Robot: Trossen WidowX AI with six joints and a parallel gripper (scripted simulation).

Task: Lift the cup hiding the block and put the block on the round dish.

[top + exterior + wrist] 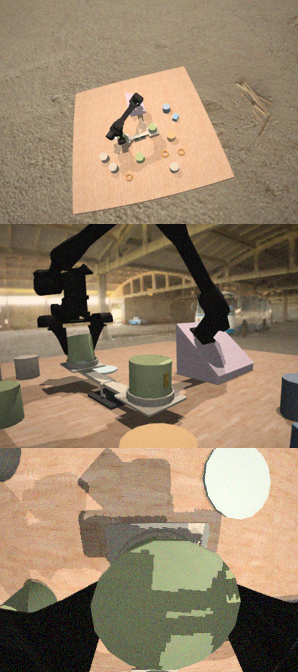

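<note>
Now: gripper tip 1 cm to the right of the small block and 2 cm above it. From my gripper tip the other things lie so: pale round dish 11 cm behind, 10 cm to the right, 8 cm below; small balance 1 cm behind, 14 cm to the left, 5 cm below; orange cylinder 9 cm ahead, 42 cm to the left, 5 cm below.
</note>
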